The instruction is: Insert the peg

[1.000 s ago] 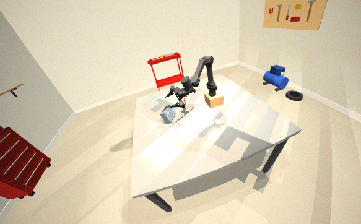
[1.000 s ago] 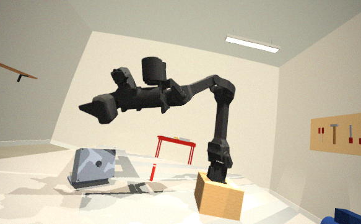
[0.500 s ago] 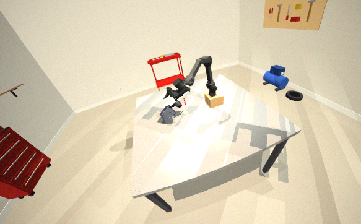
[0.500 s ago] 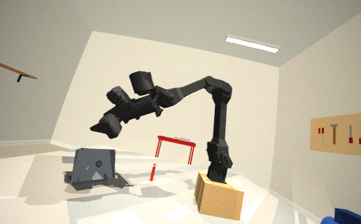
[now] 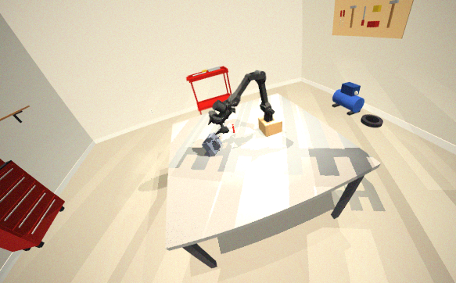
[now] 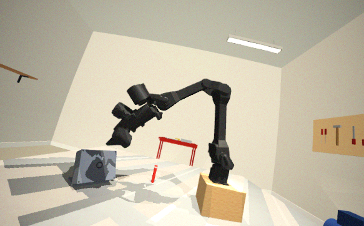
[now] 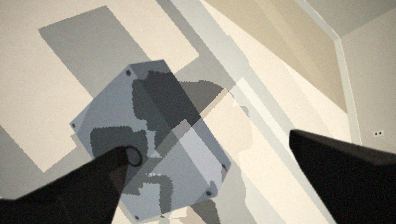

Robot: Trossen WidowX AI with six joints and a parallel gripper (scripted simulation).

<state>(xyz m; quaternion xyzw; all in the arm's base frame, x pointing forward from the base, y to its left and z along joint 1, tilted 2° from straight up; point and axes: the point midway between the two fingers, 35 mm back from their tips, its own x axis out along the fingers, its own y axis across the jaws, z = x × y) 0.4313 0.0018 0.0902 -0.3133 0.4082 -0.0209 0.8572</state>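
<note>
My gripper tip is now 19 cm past the round red peg, 14 cm to the left of it and 13 cm above it. Round my gripper tip: sloped panel 3 cm ahead, 1 cm to the right, 12 cm below.
</note>
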